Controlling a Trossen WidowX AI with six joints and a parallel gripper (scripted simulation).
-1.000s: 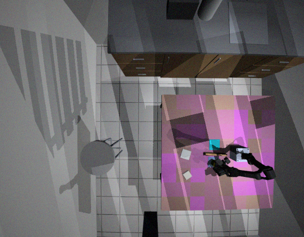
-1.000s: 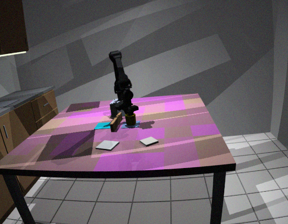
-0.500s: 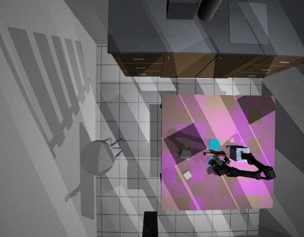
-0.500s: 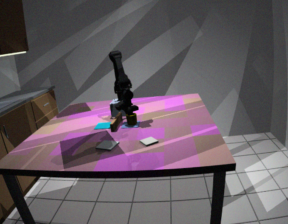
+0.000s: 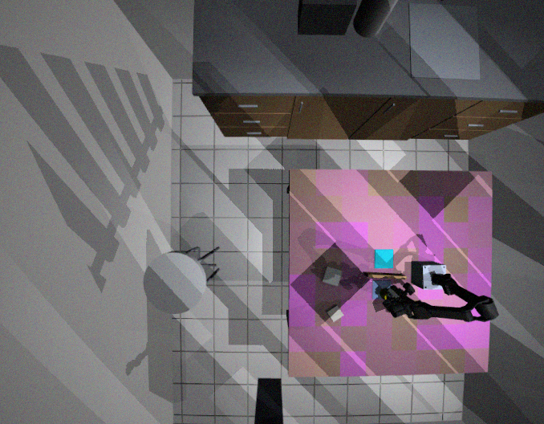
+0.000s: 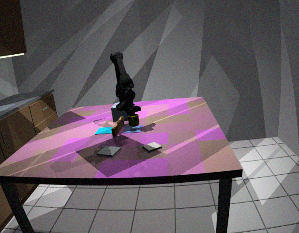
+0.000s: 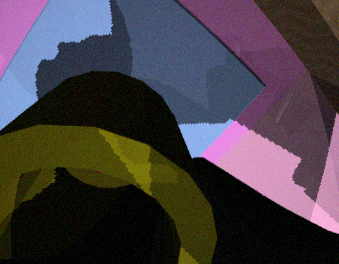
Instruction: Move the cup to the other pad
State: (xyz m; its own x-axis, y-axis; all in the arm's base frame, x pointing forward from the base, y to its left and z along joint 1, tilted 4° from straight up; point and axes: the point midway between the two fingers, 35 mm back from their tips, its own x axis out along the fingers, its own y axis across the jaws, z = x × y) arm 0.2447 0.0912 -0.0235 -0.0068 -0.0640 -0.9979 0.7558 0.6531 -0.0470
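Right now my gripper tip is 180 mm to the left of the cyan pad, 70 mm above it and 20 mm short of it. From my gripper tip the other things lie so: wooden bar 90 mm to the right, 40 mm below, 20 mm ahead; then blue pad 70 mm below, 20 mm ahead, 10 mm to the left; then yellow cup 20 mm to the left, 20 mm ahead.
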